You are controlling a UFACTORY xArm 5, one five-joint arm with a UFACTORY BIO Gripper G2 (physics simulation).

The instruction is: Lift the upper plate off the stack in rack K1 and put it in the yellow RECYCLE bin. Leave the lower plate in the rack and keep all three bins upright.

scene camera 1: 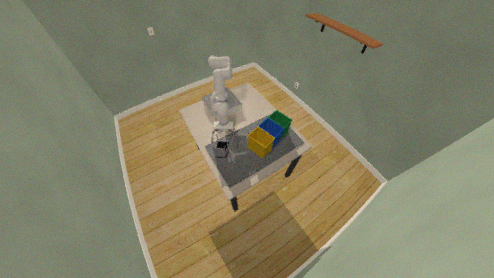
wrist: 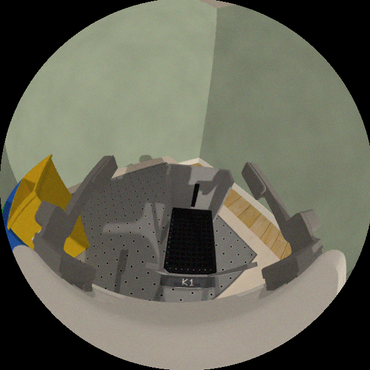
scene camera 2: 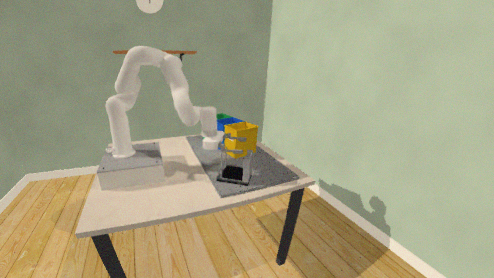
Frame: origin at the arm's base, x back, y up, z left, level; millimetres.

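Seen in the pictures: end effector, tool point: (scene camera 1: 222, 140) (scene camera 2: 240, 145); arm's base, origin of the base link: (scene camera 1: 221, 96) (scene camera 2: 124, 153).
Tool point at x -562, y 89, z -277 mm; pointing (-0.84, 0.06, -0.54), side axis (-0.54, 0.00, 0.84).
Note:
Pixels of each thing's top centre, then the offset from my tool point to it. Level surfaces: height alone.
- Rack K1, middle of its top: (scene camera 2: 235, 151) (scene camera 1: 220, 140) dx +28, dy -26, dz -11 mm
- black plate stack, middle of its top: (scene camera 2: 236, 170) (scene camera 1: 221, 147) dx +20, dy -127, dz -17 mm
- yellow RECYCLE bin, middle of its top: (scene camera 2: 241, 125) (scene camera 1: 261, 136) dx -141, dy +5, dz +277 mm
- blue bin, middle of its top: (scene camera 2: 228, 120) (scene camera 1: 271, 127) dx -106, dy +5, dz +405 mm
- green bin, middle of its top: (scene camera 2: 217, 116) (scene camera 1: 280, 118) dx -72, dy +5, dz +533 mm
- mat, its level: dy -174 mm
- pale table, its level: dy -188 mm
Rack K1 (scene camera 1: 221, 154) (scene camera 2: 234, 181) (wrist: 187, 282) stands on the dark perforated mat, its grey walls around a black plate stack (scene camera 1: 221, 145) (scene camera 2: 233, 173) (wrist: 191, 242). The stack lies flat and low in the rack; upper and lower plates cannot be told apart. My gripper (scene camera 1: 223, 138) (scene camera 2: 243, 145) (wrist: 179, 167) is open and empty, above the rack, with its fingers spread to either side. The yellow RECYCLE bin (scene camera 1: 261, 145) (scene camera 2: 248, 131) (wrist: 42, 190) is upright, left of the left finger in the wrist view; that finger partly covers it.
The blue bin (scene camera 1: 272, 129) (scene camera 2: 227, 122) and the green bin (scene camera 1: 281, 119) (scene camera 2: 223, 116) stand upright in a row beside the yellow bin. The rack's grey walls rise around the stack. The mat (scene camera 2: 280, 172) (wrist: 140, 235) lies on the pale table (scene camera 2: 165, 205).

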